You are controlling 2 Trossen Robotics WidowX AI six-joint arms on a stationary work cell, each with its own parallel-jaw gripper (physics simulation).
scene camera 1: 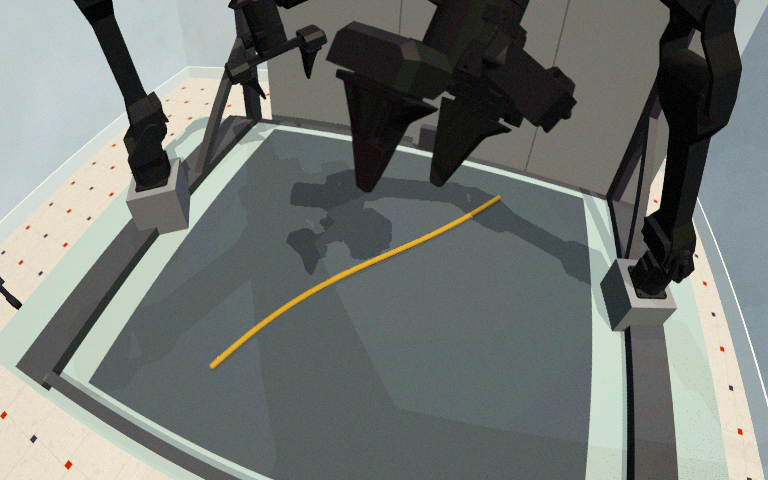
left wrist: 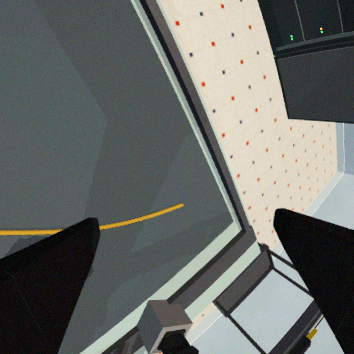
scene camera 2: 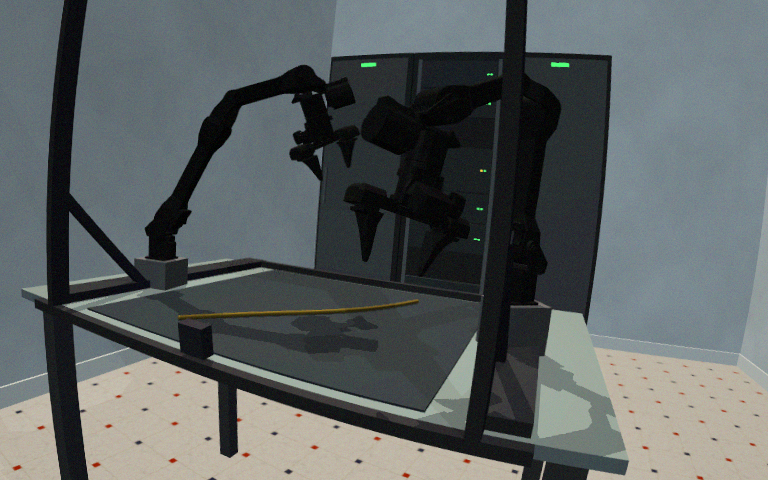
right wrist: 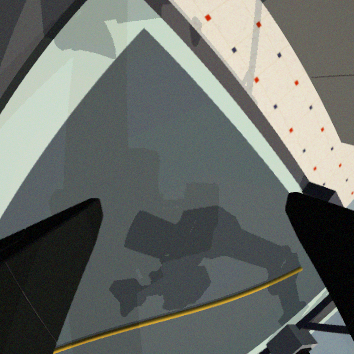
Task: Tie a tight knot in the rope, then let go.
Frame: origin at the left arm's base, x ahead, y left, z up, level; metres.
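Seen in the pictures: left gripper, fingertip midpoint: [scene camera 1: 403, 186] [left wrist: 187, 222] [scene camera 2: 335, 173]; right gripper, fingertip midpoint: [scene camera 1: 286, 88] [scene camera 2: 392, 269] [right wrist: 194, 204]; left arm's base, origin of the base link: [scene camera 1: 646, 283] [scene camera 2: 161, 258]; right arm's base, origin of the base link: [scene camera 1: 153, 178] [left wrist: 170, 338] [scene camera 2: 515, 301].
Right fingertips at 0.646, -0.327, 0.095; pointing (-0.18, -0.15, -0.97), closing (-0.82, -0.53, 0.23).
Observation:
Offsets run from my right fingertips to a thing's middle, as dx, dy, dz. "spot": to the spot under its first point. Level surfaces: height alone.
A yellow rope [scene camera 1: 339, 275] [scene camera 2: 294, 312] [left wrist: 140, 218] [right wrist: 140, 325] lies on the grey mat {dz -0.162} [scene camera 1: 481, 339] [scene camera 2: 396, 379] in one long, gentle curve, its two ends far apart. My left gripper [scene camera 1: 402, 186] [scene camera 2: 334, 172] [left wrist: 187, 222] is open and empty, raised above the mat; in the left wrist view one finger covers part of the rope. My right gripper [scene camera 1: 286, 86] [scene camera 2: 393, 267] [right wrist: 194, 204] is open and empty, also raised above the mat; in the right wrist view the rope passes below the space between its fingers. Neither gripper touches the rope.
A small dark block {-0.287, -0.058, -0.134} [scene camera 1: 427, 136] [scene camera 2: 195, 339] sits at one table edge. Grey base blocks {spot: +0.187, +0.244, -0.092} [scene camera 1: 158, 203] {-0.646, +0.327, -0.130} [scene camera 1: 640, 300] carry the arms at opposite sides of the table. A dark frame post [scene camera 2: 501, 198] stands in front of the right arm in scene camera 2. Arm shadows fall across the mat.

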